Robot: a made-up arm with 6 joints. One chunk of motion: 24 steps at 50 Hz.
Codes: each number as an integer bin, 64 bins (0 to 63) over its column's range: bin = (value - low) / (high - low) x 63, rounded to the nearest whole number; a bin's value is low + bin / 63 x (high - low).
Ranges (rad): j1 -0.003..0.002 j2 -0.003..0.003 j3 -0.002..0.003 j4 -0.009..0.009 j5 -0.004..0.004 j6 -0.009..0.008
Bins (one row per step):
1: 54 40 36 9 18 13
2: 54 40 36 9 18 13
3: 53 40 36 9 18 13
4: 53 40 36 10 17 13
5: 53 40 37 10 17 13
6: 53 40 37 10 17 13
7: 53 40 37 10 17 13
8: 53 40 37 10 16 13
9: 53 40 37 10 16 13
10: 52 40 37 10 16 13
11: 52 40 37 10 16 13
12: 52 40 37 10 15 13
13: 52 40 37 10 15 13
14: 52 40 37 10 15 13
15: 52 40 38 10 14 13
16: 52 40 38 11 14 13
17: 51 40 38 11 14 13
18: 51 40 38 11 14 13
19: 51 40 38 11 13 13
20: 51 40 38 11 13 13
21: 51 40 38 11 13 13
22: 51 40 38 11 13 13
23: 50 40 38 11 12 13
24: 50 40 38 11 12 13
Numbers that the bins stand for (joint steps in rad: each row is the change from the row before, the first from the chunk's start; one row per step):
1: 0.00129 0.00081 0.00086 -0.00643 -0.00171 -0.00549
2: 0.00129 0.00081 0.00086 -0.00643 -0.00171 -0.00549
3: 0.00121 0.00081 0.00086 -0.00643 -0.00171 -0.00549
4: 0.00121 0.00081 0.00086 -0.00614 -0.00184 -0.00549
5: 0.00121 0.00081 0.00094 -0.00614 -0.00184 -0.00549
6: 0.00121 0.00081 0.00094 -0.00614 -0.00184 -0.00549
7: 0.00121 0.00081 0.00094 -0.00614 -0.00184 -0.00549
8: 0.00121 0.00081 0.00094 -0.00614 -0.00197 -0.00549
9: 0.00121 0.00081 0.00094 -0.00614 -0.00197 -0.00549
10: 0.00113 0.00081 0.00094 -0.00614 -0.00197 -0.00549
11: 0.00113 0.00081 0.00094 -0.00614 -0.00197 -0.00549
12: 0.00113 0.00081 0.00094 -0.00614 -0.00210 -0.00549
13: 0.00113 0.00081 0.00094 -0.00614 -0.00210 -0.00549
14: 0.00113 0.00081 0.00094 -0.00614 -0.00210 -0.00549
15: 0.00113 0.00081 0.00102 -0.00614 -0.00222 -0.00549
16: 0.00113 0.00081 0.00102 -0.00586 -0.00222 -0.00549
17: 0.00105 0.00081 0.00102 -0.00586 -0.00222 -0.00549
18: 0.00105 0.00081 0.00102 -0.00586 -0.00222 -0.00549
19: 0.00105 0.00081 0.00102 -0.00586 -0.00235 -0.00549
20: 0.00105 0.00081 0.00102 -0.00586 -0.00235 -0.00549
21: 0.00105 0.00081 0.00102 -0.00586 -0.00235 -0.00549
22: 0.00105 0.00081 0.00102 -0.00586 -0.00235 -0.00549
23: 0.00097 0.00081 0.00102 -0.00586 -0.00248 -0.00549
24: 0.00097 0.00081 0.00102 -0.00586 -0.00248 -0.00549

